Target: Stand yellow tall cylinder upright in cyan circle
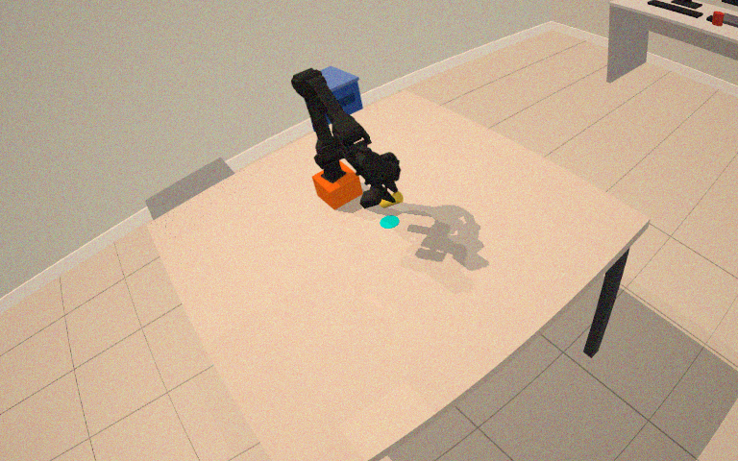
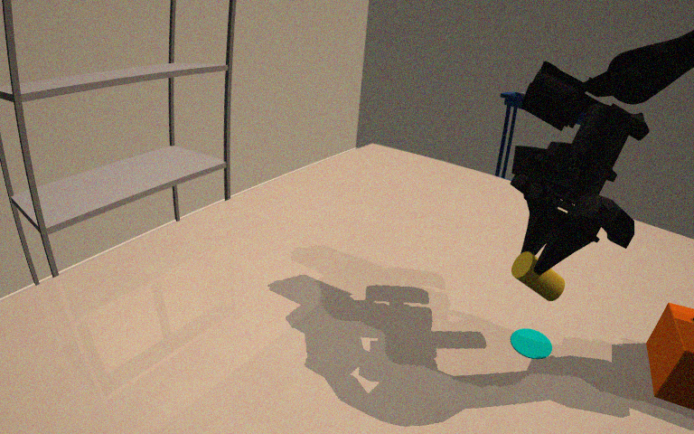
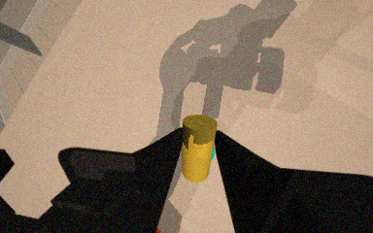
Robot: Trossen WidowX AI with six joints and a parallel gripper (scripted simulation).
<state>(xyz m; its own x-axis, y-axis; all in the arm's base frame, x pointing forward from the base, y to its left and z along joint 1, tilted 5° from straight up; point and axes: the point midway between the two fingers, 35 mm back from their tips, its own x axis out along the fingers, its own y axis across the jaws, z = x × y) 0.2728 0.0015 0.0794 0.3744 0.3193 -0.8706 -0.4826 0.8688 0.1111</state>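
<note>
Right now the cyan circle is 40 mm behind my gripper tip, 10 mm to the right of it and 110 mm below it. Also, from my gripper tip: yellow tall cylinder: 20 mm behind, 10 mm to the right, 10 mm below.
</note>
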